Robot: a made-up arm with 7 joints.
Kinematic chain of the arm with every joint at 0, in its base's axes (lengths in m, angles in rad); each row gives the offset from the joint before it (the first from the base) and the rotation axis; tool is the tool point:
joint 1: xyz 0 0.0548 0 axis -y
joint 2: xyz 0 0.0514 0 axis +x
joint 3: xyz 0 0 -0.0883 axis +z
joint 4: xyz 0 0 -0.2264 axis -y
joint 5: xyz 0 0 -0.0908 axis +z
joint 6: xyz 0 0 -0.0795 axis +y
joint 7: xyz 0 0 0 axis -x
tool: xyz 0 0 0
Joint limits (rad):
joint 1: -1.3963..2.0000
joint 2: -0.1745..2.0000
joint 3: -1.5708..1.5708
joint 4: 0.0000..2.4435
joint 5: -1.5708..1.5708
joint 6: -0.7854..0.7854
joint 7: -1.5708..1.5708
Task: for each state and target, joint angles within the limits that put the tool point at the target. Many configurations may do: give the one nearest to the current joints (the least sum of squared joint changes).
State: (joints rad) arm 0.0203 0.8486 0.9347 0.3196 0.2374 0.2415 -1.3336
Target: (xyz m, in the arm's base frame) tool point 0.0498 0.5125 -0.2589
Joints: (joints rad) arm 0.1480 0.9649 0.9303 0.1090 0.2374 0.2415 -1.3336
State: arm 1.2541 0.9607 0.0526 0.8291 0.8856 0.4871 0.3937
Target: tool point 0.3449 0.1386 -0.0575
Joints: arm 0.9291 0.2868 -0.3404 1.6149 0.8856 0.4871 0.3937
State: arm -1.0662 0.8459 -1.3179 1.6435 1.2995 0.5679 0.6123
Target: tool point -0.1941 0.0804 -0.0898
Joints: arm -1.2133 0.4127 -1.4234 2.4366 1.2995 0.5679 0.6123
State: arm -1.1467 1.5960 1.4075 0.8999 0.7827 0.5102 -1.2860
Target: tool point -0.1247 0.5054 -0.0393
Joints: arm -1.2816 0.8843 1.5570 1.1021 0.7827 0.5102 -1.2860
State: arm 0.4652 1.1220 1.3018 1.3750 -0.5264 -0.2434 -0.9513
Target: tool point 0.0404 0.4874 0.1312
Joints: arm 0.2941 1.4993 1.0720 1.2271 -0.5264 -0.2434 -0.9513
